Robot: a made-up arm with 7 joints.
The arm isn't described. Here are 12 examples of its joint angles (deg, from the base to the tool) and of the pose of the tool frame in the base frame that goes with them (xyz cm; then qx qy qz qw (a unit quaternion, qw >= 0)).
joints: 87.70 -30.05 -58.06 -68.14 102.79 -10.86 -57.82
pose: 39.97 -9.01 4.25 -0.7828 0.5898 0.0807 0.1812
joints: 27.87 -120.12 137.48 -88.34 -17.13 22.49 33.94
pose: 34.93 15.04 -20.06 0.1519 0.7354 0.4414 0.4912
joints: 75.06 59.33 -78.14 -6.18 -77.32 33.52 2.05
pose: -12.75 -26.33 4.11 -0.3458 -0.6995 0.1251 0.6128
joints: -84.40 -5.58 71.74 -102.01 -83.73 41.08 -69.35
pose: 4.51 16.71 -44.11 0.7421 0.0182 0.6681 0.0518
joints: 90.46 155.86 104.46 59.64 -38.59 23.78 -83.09
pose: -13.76 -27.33 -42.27 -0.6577 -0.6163 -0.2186 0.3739
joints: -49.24 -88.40 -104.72 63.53 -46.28 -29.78 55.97
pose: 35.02 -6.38 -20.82 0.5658 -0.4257 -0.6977 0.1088
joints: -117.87 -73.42 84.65 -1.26 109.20 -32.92 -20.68
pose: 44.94 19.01 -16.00 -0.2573 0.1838 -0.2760 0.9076
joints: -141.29 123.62 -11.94 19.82 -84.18 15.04 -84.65
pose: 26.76 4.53 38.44 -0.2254 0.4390 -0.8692 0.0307
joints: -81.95 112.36 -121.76 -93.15 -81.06 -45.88 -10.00
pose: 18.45 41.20 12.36 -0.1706 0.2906 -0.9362 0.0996
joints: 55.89 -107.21 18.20 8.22 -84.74 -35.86 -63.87
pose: 35.89 -8.57 -37.49 0.8219 0.0977 0.5311 0.1812
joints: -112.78 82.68 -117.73 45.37 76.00 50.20 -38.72
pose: -0.73 42.67 35.13 0.5128 0.3129 -0.2965 0.7425
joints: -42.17 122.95 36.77 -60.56 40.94 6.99 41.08
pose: -14.31 44.48 -6.71 -0.8515 0.1887 0.3944 0.2894
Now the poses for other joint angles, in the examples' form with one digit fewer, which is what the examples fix.
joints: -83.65 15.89 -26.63 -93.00 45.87 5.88 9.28
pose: 3.8 26.6 -45.6 -0.809 -0.201 -0.532 0.151
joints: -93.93 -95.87 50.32 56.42 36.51 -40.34 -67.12
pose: 42.4 17.8 -25.3 -0.669 -0.069 -0.363 0.645
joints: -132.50 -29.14 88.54 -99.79 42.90 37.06 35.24
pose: 21.8 22.0 -30.2 -0.974 0.052 -0.148 0.164
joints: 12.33 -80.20 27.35 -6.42 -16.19 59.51 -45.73
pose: 31.3 -6.1 -33.1 0.532 -0.580 0.376 0.490
